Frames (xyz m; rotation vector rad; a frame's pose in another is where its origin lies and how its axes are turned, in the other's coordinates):
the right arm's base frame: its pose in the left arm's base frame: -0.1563 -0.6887 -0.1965 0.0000 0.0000 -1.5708
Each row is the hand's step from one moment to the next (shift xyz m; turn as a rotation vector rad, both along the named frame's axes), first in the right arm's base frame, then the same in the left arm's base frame.
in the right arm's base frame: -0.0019 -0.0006 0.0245 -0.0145 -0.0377 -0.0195
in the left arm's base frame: -0.0006 0.0019 0.0245 -0.0377 0.0145 -0.0195
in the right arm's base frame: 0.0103 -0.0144 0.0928 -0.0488 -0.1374 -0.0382
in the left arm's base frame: -0.0144 -0.0103 0.0928 -0.1374 0.0488 -0.0382
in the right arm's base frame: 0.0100 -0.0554 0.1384 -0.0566 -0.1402 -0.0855
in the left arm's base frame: -0.0554 -0.0100 0.1384 -0.1402 0.0566 -0.0855
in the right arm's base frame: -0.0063 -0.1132 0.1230 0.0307 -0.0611 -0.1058
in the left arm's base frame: -0.1132 0.0063 0.1230 -0.0611 -0.0307 -0.1058
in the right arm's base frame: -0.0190 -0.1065 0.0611 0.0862 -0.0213 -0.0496
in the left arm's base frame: -0.1065 0.0190 0.0611 -0.0213 -0.0862 -0.0496
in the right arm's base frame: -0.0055 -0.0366 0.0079 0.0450 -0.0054 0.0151
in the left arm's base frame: -0.0366 0.0055 0.0079 -0.0054 -0.0450 0.0151
